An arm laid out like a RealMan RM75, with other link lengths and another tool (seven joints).
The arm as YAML. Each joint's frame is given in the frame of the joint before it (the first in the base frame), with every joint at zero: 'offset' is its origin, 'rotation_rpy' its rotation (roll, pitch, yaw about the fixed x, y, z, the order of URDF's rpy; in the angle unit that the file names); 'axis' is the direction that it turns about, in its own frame. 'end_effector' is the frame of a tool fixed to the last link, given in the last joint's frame.
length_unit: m
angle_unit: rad
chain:
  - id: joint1
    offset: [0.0, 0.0, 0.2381]
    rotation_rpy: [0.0, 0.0, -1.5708]
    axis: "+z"
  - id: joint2
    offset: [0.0, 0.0, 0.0]
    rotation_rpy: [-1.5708, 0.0, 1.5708]
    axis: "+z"
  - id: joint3
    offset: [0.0, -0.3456, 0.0]
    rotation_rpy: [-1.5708, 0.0, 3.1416]
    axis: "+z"
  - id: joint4
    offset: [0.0, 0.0, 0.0]
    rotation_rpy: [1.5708, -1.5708, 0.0]
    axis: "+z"
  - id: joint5
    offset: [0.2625, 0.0, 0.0]
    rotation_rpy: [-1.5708, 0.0, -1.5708]
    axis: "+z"
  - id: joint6
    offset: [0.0, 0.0, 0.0]
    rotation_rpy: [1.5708, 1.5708, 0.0]
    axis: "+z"
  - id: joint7
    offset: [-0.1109, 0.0, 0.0]
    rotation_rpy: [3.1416, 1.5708, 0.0]
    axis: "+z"
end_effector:
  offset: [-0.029, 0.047, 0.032]
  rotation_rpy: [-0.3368, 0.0, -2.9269]
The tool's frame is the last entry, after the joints.
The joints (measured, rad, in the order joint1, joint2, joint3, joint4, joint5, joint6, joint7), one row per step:
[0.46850 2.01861 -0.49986 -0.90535 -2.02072 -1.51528 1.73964]
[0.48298 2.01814 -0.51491 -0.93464 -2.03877 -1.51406 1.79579]
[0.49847 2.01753 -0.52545 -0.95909 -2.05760 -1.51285 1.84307]
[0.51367 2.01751 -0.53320 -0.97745 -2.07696 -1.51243 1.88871]
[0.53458 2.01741 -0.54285 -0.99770 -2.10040 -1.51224 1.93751]
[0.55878 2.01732 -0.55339 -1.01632 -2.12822 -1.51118 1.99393]
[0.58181 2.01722 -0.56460 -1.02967 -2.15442 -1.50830 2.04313]
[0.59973 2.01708 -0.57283 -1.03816 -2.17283 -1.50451 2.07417]
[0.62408 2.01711 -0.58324 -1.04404 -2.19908 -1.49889 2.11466]
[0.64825 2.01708 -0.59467 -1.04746 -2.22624 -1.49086 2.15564]
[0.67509 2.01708 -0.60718 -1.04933 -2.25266 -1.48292 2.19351]
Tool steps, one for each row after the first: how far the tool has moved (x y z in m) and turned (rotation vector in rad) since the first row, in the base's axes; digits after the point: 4 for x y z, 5 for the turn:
[-0.0096 0.0065 0.0042 -0.01768 -0.00461 -0.01469]
[-0.0186 0.0129 0.0079 -0.03123 -0.01076 -0.02681]
[-0.0268 0.0184 0.0102 -0.04574 -0.01270 -0.04222]
[-0.0375 0.0259 0.0126 -0.06185 -0.01848 -0.05486]
[-0.0495 0.0340 0.0145 -0.08057 -0.02328 -0.07333]
[-0.0605 0.0416 0.0152 -0.09735 -0.02948 -0.09028]
[-0.0687 0.0476 0.0156 -0.10641 -0.03648 -0.09897]
[-0.0792 0.0554 0.0149 -0.12041 -0.04481 -0.11329]
[-0.0894 0.0631 0.0137 -0.13321 -0.05386 -0.13030]
[-0.1008 0.0714 0.0121 -0.14533 -0.06482 -0.14215]

